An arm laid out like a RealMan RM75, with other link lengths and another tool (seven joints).
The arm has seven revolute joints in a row. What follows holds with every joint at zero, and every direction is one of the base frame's. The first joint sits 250.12 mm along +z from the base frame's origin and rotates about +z. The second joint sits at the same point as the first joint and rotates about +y. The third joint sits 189.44 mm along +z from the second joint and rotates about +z. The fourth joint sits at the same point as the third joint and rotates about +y. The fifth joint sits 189 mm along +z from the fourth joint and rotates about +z. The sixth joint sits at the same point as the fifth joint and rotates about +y. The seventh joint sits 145.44 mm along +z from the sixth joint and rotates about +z. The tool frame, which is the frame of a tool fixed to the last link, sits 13 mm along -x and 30 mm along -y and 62 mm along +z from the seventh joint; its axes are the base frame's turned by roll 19.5, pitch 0 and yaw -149.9 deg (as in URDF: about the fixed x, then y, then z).
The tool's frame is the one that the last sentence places.
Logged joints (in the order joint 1, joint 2, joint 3, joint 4, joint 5, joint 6, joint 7), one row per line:
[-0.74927, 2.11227, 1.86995, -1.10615, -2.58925, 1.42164, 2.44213]
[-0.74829, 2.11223, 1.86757, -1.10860, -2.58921, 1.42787, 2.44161]
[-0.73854, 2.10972, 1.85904, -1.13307, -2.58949, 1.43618, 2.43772]
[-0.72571, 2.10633, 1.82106, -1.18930, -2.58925, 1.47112, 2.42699]
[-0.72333, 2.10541, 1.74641, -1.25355, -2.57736, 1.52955, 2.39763]
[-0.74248, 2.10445, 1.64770, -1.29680, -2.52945, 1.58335, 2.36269]
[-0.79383, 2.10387, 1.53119, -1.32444, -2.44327, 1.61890, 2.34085]
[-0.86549, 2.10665, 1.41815, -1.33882, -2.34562, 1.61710, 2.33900]
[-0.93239, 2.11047, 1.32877, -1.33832, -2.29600, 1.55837, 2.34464]
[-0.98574, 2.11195, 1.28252, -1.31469, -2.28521, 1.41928, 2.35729]
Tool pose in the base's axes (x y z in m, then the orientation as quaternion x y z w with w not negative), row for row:
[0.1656, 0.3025, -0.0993, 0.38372, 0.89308, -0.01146, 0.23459]
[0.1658, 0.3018, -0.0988, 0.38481, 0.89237, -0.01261, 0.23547]
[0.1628, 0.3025, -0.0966, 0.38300, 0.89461, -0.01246, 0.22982]
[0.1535, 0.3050, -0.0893, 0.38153, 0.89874, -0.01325, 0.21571]
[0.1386, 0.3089, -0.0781, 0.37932, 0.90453, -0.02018, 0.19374]
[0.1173, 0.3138, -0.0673, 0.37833, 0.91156, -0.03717, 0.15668]
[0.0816, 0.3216, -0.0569, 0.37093, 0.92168, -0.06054, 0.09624]
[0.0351, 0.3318, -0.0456, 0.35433, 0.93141, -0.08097, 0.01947]
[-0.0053, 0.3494, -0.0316, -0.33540, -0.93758, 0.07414, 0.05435]
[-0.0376, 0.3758, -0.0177, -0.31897, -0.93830, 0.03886, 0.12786]
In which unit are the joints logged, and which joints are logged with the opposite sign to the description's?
The joints are logged in radians. Opposite sign: joint 1, joint 3, joint 6.
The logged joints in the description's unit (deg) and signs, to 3 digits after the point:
[42.930, 121.024, -107.140, -63.378, -148.353, -81.454, 139.924]
[42.874, 121.022, -107.004, -63.518, -148.351, -81.811, 139.894]
[42.315, 120.878, -106.515, -64.920, -148.367, -82.287, 139.671]
[41.580, 120.684, -104.339, -68.142, -148.353, -84.289, 139.056]
[41.444, 120.631, -100.062, -71.823, -147.672, -87.637, 137.374]
[42.541, 120.576, -94.406, -74.301, -144.927, -90.719, 135.372]
[45.483, 120.543, -87.731, -75.885, -139.989, -92.756, 134.121]
[49.589, 120.702, -81.254, -76.709, -134.394, -92.653, 134.015]
[53.422, 120.921, -76.133, -76.680, -131.551, -89.288, 134.338]
[56.479, 121.006, -73.483, -75.326, -130.933, -81.319, 135.063]

